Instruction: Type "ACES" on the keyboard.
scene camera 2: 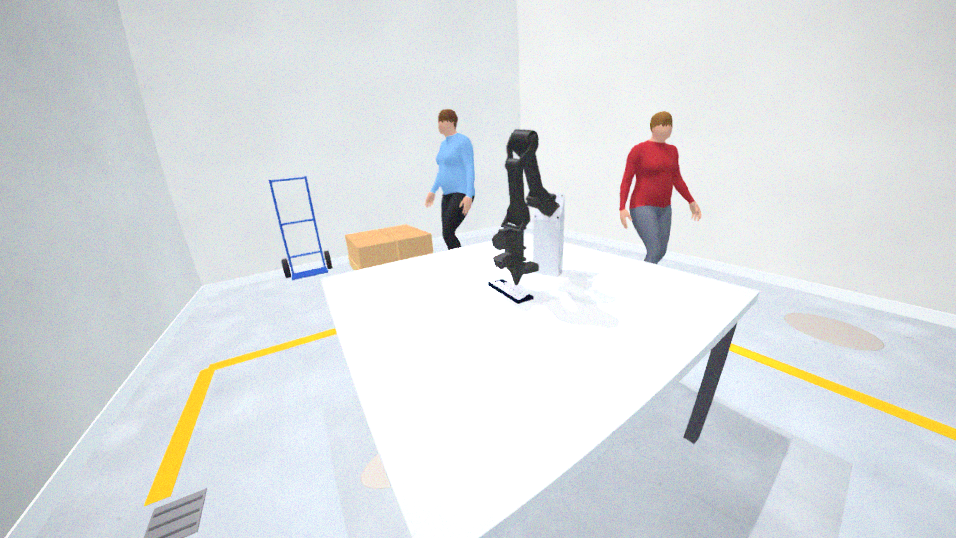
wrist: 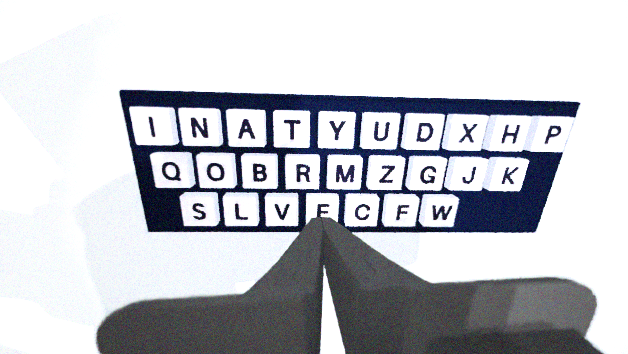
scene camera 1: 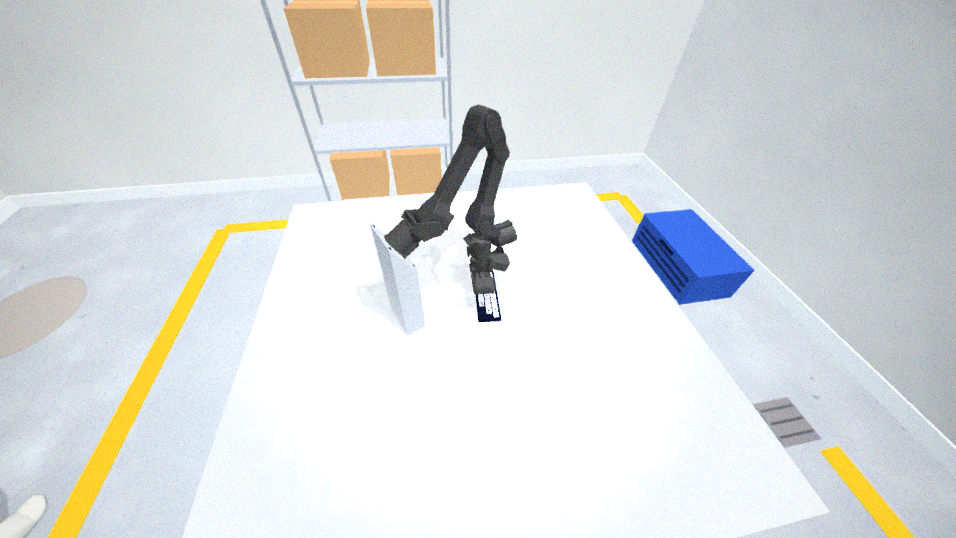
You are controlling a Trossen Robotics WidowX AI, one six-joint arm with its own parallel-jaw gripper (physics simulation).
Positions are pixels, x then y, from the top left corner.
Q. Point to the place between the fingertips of my gripper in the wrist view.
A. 320,226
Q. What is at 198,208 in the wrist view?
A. An S key.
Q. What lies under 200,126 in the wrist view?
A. An N key.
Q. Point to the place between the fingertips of my gripper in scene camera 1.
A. At 479,286
